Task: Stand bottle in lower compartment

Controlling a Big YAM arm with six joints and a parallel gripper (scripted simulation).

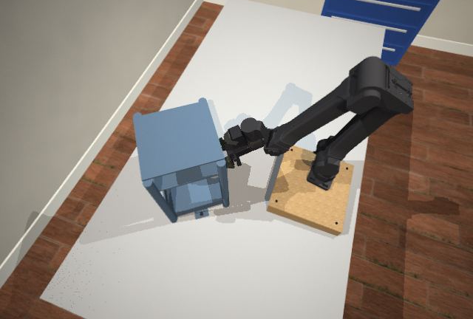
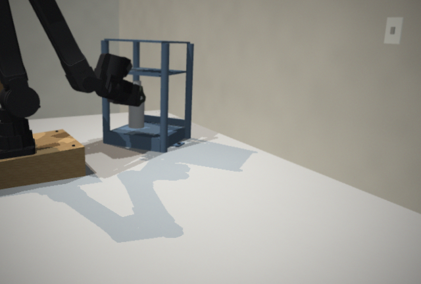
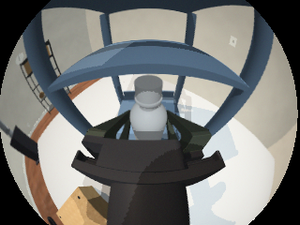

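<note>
The blue shelving unit is 60 mm ahead of my hand, 60 mm to the left of it and 10 mm above it. Also, from my hand: grey bottle right at my hand.
</note>
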